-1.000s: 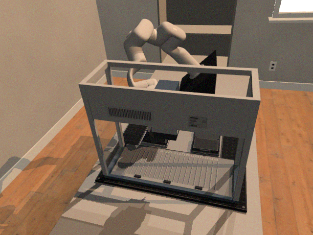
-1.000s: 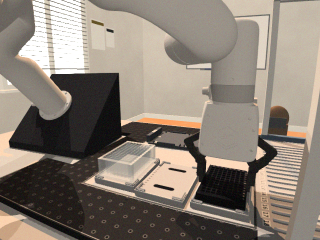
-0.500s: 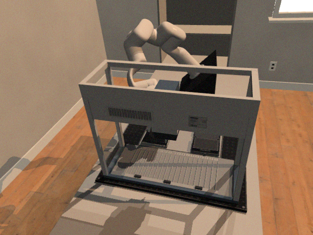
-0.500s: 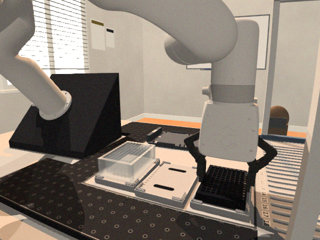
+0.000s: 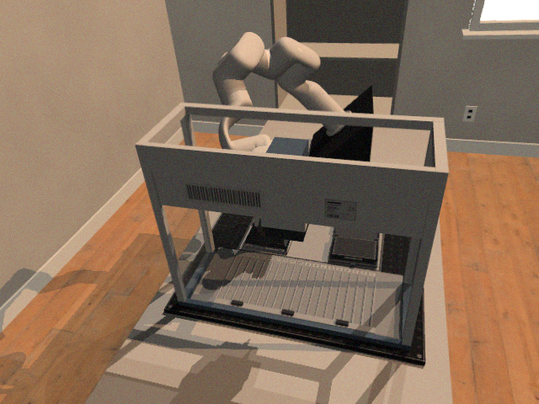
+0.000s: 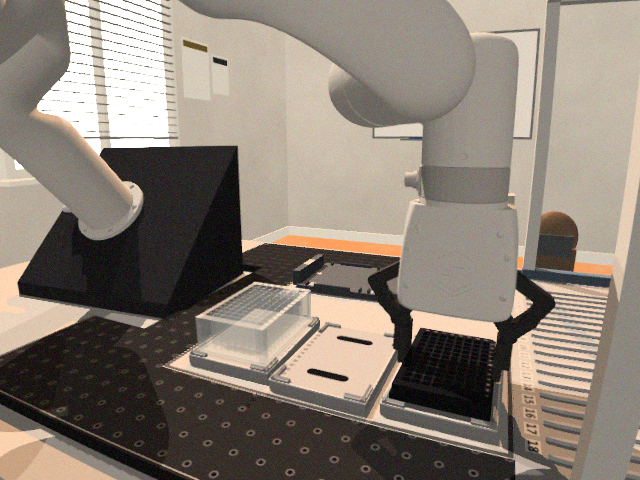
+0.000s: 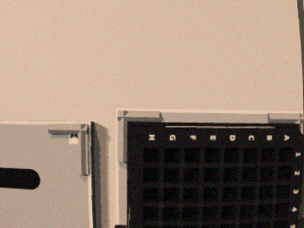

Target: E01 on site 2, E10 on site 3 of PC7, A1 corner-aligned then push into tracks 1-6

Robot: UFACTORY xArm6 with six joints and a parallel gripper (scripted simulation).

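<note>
My gripper is now 30 mm above the nest S3. The rest, counted from my hand: nest S2: 110 mm behind, 30 mm below, 10 mm to the left; 96-well plate E01: 10 mm below; clear deep-well block E07: 210 mm behind, 40 mm to the left.
</note>
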